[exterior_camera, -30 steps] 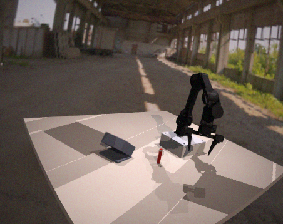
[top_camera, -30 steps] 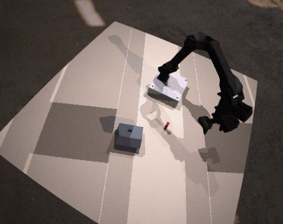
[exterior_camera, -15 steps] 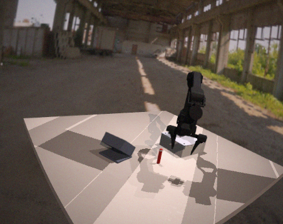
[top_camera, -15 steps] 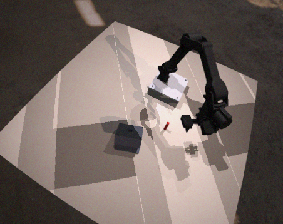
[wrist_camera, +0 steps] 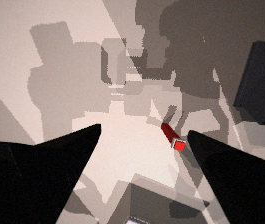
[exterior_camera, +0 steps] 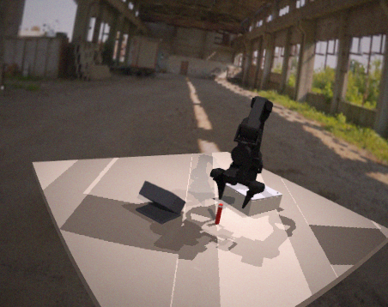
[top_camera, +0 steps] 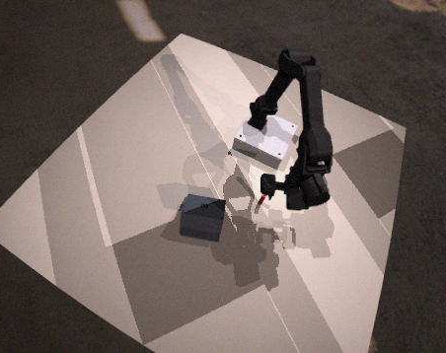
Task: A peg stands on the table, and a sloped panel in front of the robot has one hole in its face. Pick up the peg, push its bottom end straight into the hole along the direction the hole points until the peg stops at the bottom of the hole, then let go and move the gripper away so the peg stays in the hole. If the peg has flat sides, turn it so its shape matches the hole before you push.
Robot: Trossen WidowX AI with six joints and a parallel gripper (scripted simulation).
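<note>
Right now my gripper tip is 60 mm to the left of the red peg, 50 mm above it and 10 mm past it. Round my gripper tip: sloped grey panel 210 mm to the right, 150 mm ahead, 50 mm below.
</note>
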